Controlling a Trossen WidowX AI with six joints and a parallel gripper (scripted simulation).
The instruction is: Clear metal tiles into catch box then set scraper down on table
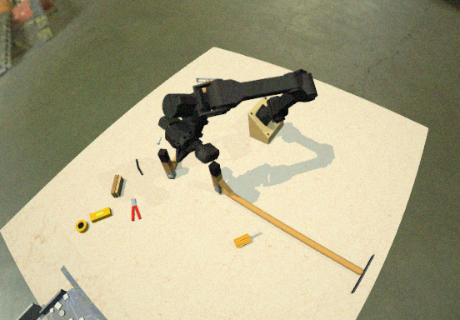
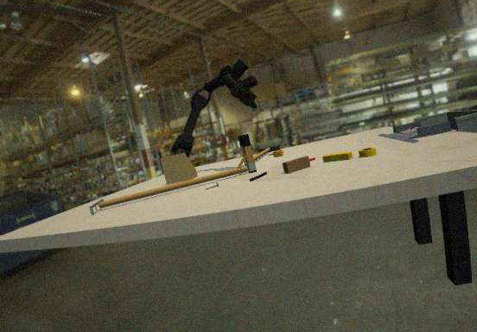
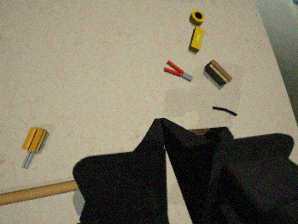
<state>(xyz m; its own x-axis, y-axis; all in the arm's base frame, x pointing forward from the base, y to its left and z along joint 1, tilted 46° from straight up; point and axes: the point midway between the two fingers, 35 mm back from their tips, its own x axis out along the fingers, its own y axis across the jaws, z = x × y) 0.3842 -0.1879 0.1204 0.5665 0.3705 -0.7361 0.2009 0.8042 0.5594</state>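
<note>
The wooden block is 31 cm to the right of my gripper tip, 23 cm below it and 10 cm ahead of it. The rest, counted from my gripper tip: yellow tape roll: 33 cm to the right, 32 cm ahead, 24 cm below; then yellow level: 30 cm to the right, 23 cm below, 23 cm ahead; then screwdriver: 23 cm below, 22 cm to the left, 4 cm ahead.
</note>
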